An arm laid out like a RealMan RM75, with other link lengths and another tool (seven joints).
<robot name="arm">
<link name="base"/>
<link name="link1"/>
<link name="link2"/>
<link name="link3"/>
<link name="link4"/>
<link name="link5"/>
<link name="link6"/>
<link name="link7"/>
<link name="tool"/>
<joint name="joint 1" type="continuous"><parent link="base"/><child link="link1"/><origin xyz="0 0 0.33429" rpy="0 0 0"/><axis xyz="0 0 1"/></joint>
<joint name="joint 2" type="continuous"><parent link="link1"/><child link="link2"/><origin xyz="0 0 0" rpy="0 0 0"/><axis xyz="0 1 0"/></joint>
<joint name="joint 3" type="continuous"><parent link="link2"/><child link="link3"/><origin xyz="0 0 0.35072" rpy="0 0 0"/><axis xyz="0 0 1"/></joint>
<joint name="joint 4" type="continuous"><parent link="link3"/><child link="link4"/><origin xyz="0 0 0" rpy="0 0 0"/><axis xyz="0 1 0"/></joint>
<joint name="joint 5" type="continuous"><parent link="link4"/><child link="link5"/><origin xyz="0 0 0.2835" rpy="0 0 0"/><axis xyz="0 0 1"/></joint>
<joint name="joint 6" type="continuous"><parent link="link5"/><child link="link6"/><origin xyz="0 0 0" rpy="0 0 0"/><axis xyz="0 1 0"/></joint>
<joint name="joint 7" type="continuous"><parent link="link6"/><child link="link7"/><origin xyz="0 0 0.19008" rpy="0 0 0"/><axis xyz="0 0 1"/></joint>
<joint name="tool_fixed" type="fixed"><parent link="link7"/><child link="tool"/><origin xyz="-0.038 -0.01 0.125" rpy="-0.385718 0 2.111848"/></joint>
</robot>
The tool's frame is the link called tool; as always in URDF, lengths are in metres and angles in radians. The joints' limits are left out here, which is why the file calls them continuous.
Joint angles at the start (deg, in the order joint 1, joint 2, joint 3, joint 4, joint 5, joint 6, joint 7): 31.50 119.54 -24.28 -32.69 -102.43 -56.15 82.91
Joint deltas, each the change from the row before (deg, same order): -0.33 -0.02 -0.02 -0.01 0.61 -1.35 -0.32; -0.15 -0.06 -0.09 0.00 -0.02 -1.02 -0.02; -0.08 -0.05 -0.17 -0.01 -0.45 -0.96 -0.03; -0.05 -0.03 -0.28 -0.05 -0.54 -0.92 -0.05; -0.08 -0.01 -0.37 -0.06 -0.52 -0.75 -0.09; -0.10 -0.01 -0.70 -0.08 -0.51 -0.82 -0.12; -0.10 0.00 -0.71 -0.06 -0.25 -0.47 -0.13; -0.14 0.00 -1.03 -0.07 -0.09 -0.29 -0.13
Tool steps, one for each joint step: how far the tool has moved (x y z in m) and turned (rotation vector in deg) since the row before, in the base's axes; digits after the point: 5 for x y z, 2 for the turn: -0.00411 -0.00336 0.00037 -0.06 0.63 0.97; -0.00349 -0.00239 -0.00154 -0.44 0.27 0.76; -0.00369 -0.00249 -0.00373 -0.79 -0.09 0.82; -0.00416 -0.00245 -0.00457 -0.91 -0.24 0.88; -0.00336 -0.00255 -0.00485 -0.90 -0.35 0.78; -0.00452 -0.00303 -0.00651 -1.16 -0.50 0.99; -0.00318 -0.00221 -0.00514 -0.85 -0.44 0.71; -0.00308 -0.00215 -0.00578 -0.90 -0.55 0.69
